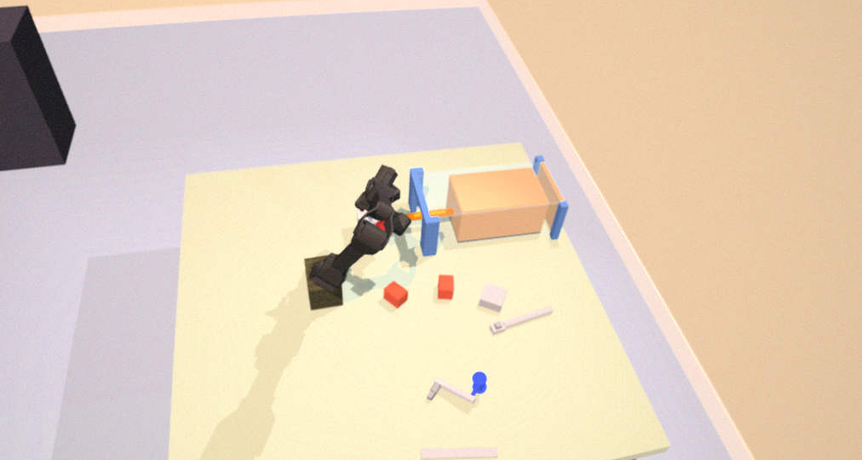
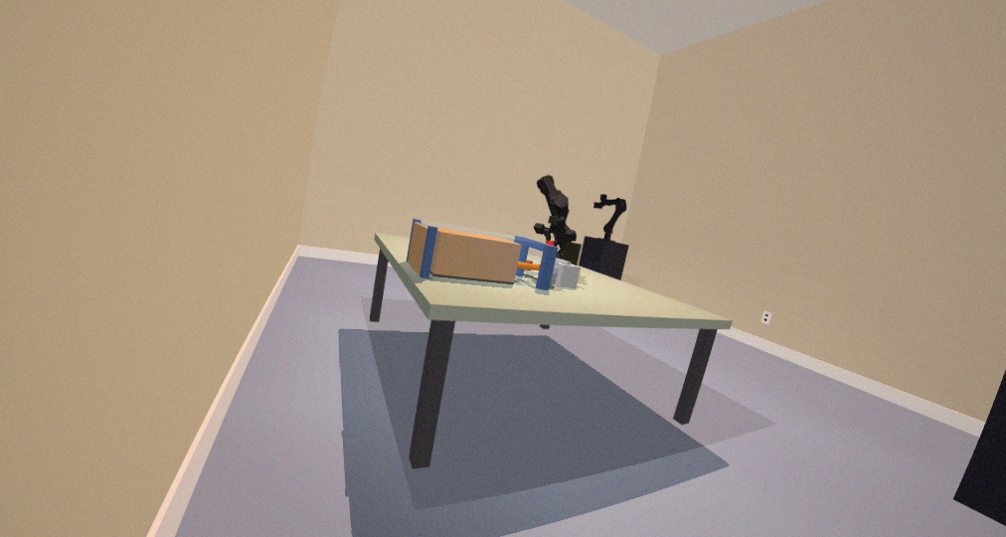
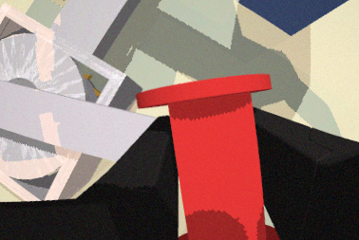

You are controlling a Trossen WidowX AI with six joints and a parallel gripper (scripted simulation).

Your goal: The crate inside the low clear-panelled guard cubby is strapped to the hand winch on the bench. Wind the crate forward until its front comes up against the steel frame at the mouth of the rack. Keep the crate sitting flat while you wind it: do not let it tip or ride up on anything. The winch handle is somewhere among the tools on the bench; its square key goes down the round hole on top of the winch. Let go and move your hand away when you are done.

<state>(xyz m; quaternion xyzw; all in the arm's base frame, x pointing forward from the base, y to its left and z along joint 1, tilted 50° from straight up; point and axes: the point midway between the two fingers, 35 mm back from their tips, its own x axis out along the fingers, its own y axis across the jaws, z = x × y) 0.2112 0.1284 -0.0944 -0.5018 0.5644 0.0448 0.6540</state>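
Now: gripper tip 12 cm short of the blue steel frame, 8 cm to the right of it and 3 cm above it. From my gripper tip the other things lie so: winch: 10 cm below, 8 cm to the left, 6 cm behind; red spool grip: 1 cm to the right, 1 cm behind; red-knobbed handle: 3 cm to the left, 3 cm below, 2 cm behind.
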